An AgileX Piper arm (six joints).
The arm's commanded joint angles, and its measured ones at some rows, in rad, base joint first. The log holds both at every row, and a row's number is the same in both.
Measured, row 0:
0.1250, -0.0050, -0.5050, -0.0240, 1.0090, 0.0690
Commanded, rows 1 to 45:
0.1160, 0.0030, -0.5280, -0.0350, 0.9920, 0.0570
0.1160, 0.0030, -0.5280, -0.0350, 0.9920, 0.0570
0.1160, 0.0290, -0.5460, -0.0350, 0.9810, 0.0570
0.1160, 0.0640, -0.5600, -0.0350, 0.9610, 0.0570
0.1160, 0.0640, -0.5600, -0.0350, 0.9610, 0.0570
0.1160, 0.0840, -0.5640, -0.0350, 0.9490, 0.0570
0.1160, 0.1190, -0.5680, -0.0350, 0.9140, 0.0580
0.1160, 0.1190, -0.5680, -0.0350, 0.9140, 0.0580
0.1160, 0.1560, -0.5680, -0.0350, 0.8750, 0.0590
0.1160, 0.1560, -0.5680, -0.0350, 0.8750, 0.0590
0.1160, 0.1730, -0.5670, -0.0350, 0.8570, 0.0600
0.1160, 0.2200, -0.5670, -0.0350, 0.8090, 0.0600
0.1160, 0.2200, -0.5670, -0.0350, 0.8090, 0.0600
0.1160, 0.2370, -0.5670, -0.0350, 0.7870, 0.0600
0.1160, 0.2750, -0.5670, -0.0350, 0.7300, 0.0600
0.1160, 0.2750, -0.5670, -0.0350, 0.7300, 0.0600
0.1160, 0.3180, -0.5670, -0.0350, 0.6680, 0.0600
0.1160, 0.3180, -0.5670, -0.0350, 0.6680, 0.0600
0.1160, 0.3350, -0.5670, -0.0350, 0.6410, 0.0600
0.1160, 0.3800, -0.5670, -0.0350, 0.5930, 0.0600
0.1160, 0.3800, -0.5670, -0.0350, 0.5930, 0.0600
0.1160, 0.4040, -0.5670, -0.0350, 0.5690, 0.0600
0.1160, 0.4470, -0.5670, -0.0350, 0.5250, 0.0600
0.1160, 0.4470, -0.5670, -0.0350, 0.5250, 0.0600
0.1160, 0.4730, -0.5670, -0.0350, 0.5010, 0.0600
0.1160, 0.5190, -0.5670, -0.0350, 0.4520, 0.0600
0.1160, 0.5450, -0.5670, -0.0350, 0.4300, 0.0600
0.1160, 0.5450, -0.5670, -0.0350, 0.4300, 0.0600
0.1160, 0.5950, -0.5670, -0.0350, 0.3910, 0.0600
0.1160, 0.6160, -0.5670, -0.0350, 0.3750, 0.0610
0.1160, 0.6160, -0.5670, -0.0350, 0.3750, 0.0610
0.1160, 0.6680, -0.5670, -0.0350, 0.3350, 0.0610
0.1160, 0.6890, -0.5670, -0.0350, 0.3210, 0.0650
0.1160, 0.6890, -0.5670, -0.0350, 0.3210, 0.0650
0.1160, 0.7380, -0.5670, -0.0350, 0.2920, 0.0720
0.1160, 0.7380, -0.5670, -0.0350, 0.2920, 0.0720
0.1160, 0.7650, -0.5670, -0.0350, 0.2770, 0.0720
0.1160, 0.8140, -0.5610, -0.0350, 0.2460, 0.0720
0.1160, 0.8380, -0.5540, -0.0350, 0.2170, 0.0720
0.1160, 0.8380, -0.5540, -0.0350, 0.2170, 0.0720
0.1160, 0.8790, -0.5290, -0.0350, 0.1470, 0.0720
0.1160, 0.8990, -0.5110, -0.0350, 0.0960, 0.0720
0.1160, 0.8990, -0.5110, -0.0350, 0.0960, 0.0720
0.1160, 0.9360, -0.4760, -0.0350, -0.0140, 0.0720
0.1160, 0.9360, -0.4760, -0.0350, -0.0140, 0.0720
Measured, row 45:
0.1200, 0.8940, -0.5170, -0.0300, 0.1240, 0.0710
